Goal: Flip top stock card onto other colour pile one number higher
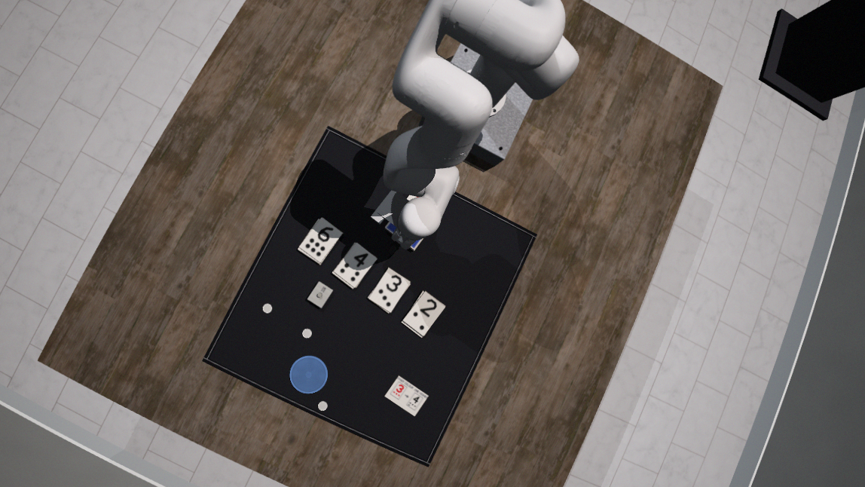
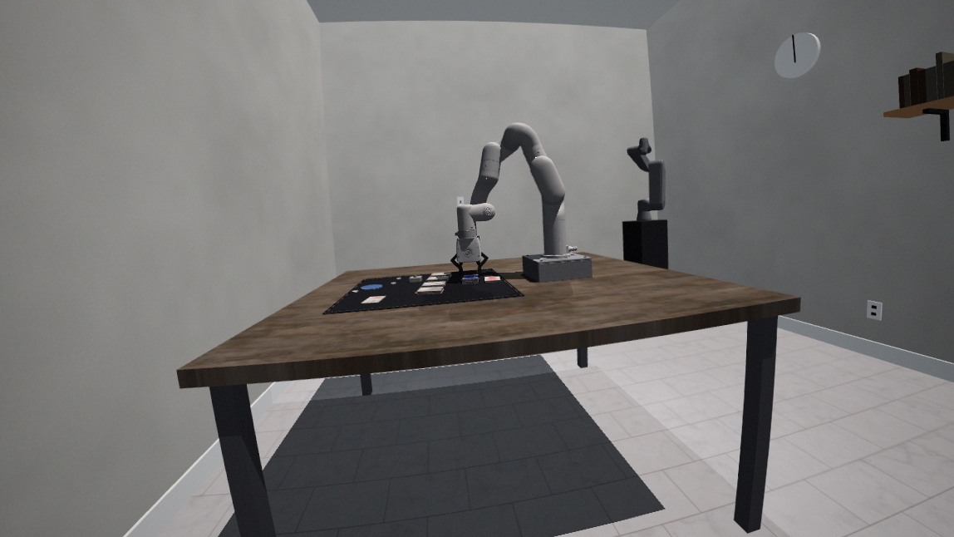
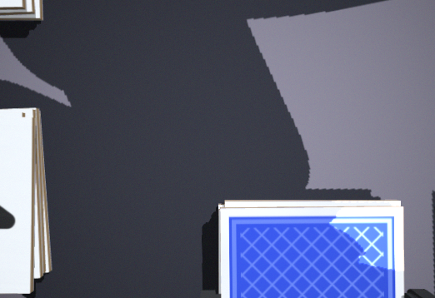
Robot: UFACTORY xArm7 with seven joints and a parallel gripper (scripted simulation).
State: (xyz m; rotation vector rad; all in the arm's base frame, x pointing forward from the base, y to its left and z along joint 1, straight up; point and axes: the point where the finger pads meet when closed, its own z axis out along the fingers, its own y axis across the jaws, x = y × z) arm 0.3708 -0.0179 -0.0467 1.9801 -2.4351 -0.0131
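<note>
The black 4 card is 13 cm ahead of my hand, 8 cm to the right of it and 2 cm below it. Round my hand: black 3 card (15 cm ahead, 2 cm to the left, 2 cm below); black 2 card (17 cm ahead, 13 cm to the left, 2 cm below); black mat (18 cm ahead, 5 cm below).
</note>
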